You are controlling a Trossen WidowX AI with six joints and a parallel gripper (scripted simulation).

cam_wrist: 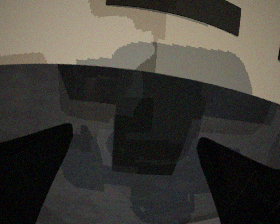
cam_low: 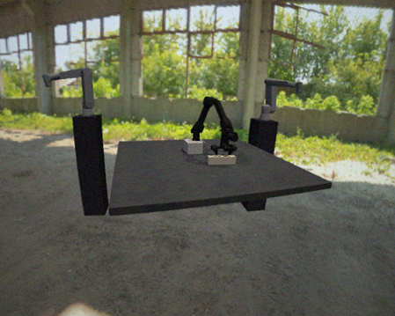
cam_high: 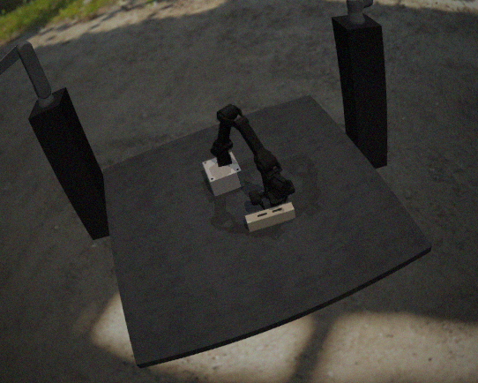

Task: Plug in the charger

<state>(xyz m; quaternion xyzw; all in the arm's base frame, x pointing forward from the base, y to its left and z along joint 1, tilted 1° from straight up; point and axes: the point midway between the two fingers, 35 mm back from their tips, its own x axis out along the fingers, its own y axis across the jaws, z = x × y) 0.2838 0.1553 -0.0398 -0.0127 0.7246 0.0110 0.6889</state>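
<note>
Now: gripper tip 4 cm short of the black two-prong charger and 1 cm below it.
</note>
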